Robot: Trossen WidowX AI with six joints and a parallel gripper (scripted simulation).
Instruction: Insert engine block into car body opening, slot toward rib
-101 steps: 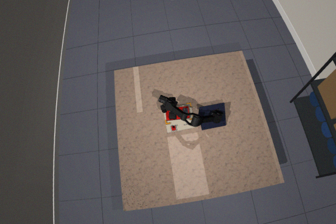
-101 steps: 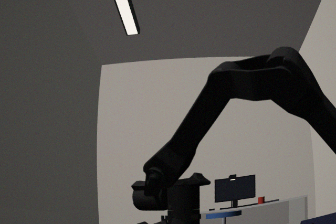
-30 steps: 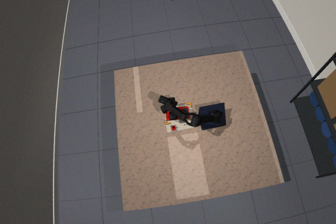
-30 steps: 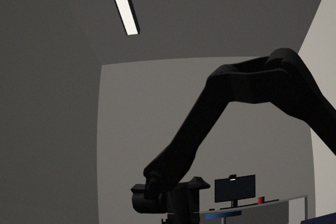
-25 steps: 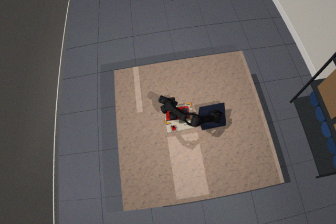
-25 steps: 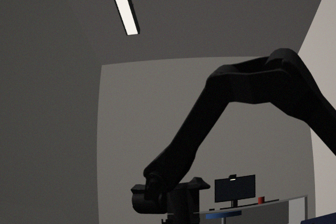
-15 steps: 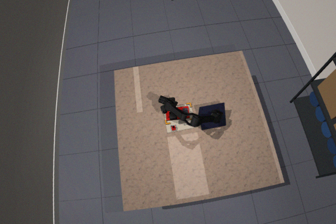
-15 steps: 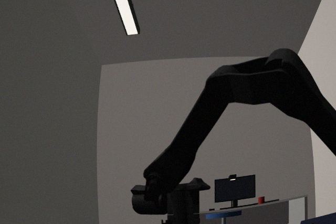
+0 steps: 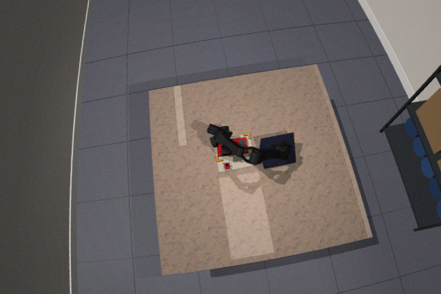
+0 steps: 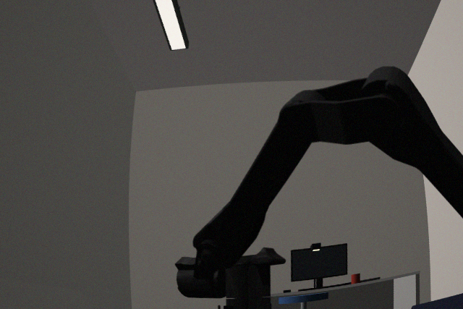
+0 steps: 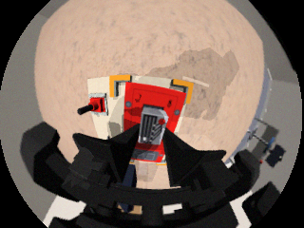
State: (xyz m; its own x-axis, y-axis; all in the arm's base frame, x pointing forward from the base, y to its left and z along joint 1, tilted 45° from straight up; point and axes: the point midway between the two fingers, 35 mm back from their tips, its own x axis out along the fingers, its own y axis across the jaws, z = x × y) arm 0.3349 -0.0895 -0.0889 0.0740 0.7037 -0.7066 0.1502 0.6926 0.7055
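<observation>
Now: the grey engine block 1 cm below my gripper tip.
</observation>
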